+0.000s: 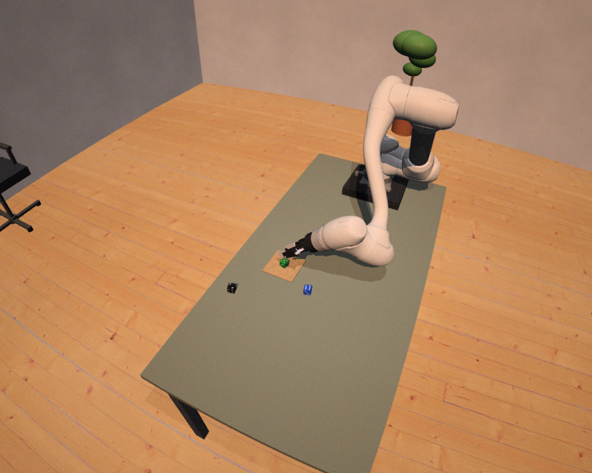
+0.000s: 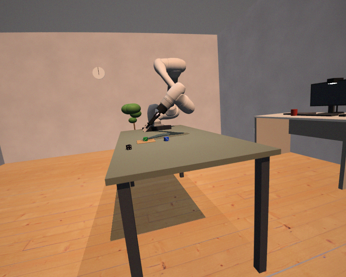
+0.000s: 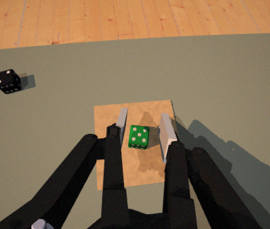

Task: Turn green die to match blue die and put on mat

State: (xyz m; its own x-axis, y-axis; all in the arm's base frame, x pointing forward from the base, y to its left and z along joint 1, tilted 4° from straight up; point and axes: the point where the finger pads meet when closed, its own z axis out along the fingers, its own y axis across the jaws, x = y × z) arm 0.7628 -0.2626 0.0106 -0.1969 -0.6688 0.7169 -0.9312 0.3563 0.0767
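Right now my hand is 10 mm past the green die, 20 mm to the left of it and 90 mm above it. Also, from my hand: black die (200 mm ahead, 170 mm to the right, 90 mm below); then blue die (100 mm ahead, 120 mm to the left, 90 mm below); then tan mat (10 mm behind, 20 mm to the right, 110 mm below).
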